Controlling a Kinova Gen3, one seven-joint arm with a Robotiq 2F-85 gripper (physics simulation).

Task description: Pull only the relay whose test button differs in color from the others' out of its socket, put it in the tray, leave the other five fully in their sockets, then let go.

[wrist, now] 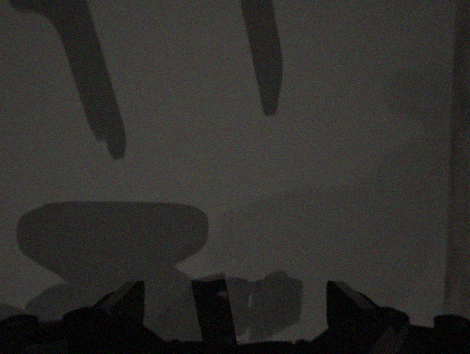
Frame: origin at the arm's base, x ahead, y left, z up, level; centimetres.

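Seen in the pictures: gripper, fingertip midpoint: (235, 301).
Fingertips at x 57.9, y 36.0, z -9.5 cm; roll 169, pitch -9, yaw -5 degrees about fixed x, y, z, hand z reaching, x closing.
A point is followed by its place in that frame.
The view is very dark. My gripper (235, 301) {x 57.9, y 36.0, z -9.5 cm} is open, its two black fingers wide apart at the bottom of the wrist view. A narrow black block (214, 312), which looks like a relay, shows between the fingers, left of the middle, with a gap on either side. It touches neither finger. A small paler spot shows near its top; the colour of any test button cannot be told. The lower end of the block runs down to the dark gripper body at the frame's bottom edge. The tray, the sockets and the other relays cannot be made out.
A pale grey surface (350, 150) {x 66.4, y 41.9, z -14.3 cm} fills most of the view, with shadows of the arm and the fingers across it. Its straight edge runs down the right side, with a darker brownish strip (459, 200) beyond it.
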